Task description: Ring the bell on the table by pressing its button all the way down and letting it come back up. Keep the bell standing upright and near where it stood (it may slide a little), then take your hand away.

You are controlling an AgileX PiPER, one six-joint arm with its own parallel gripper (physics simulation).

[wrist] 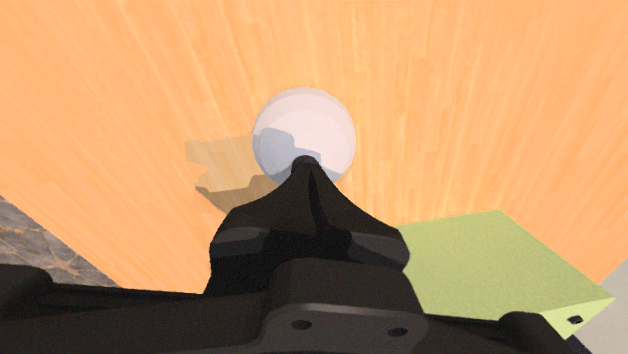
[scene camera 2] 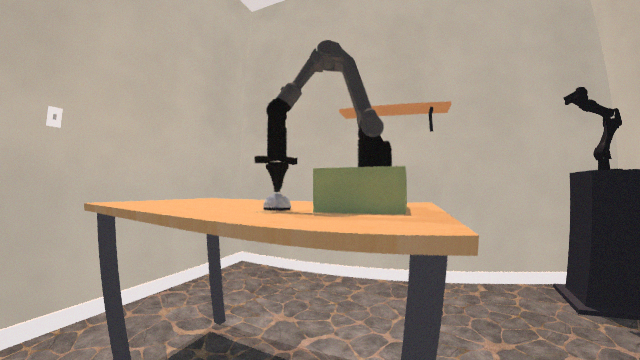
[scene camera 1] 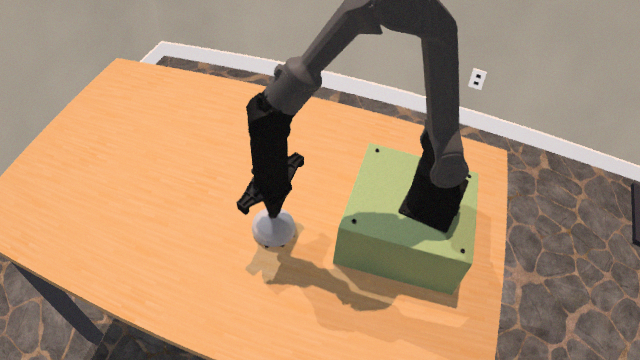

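Note:
A silver-white domed bell [scene camera 1: 274, 230] [scene camera 2: 277, 202] [wrist: 305, 120] stands upright on the wooden table [scene camera 1: 150, 200] [scene camera 2: 200, 215] [wrist: 125, 75]. My gripper [scene camera 1: 273, 215] [scene camera 2: 277, 190] [wrist: 306, 177] is shut, with its fingers together and nothing between them. It points straight down, with its fingertips at the top centre of the dome. A small dark edge of the button [wrist: 305, 159] shows in the wrist view just beyond the fingertips; the rest of the button is hidden, so how far down it is cannot be told exactly.
A green block [scene camera 1: 400, 250] [scene camera 2: 360, 190] [wrist: 490, 260] carries the arm's base, to the right of the bell in both scene views. In scene camera 2, another dark arm [scene camera 2: 607, 125] stands on a black pedestal [scene camera 2: 605, 240] away from the table.

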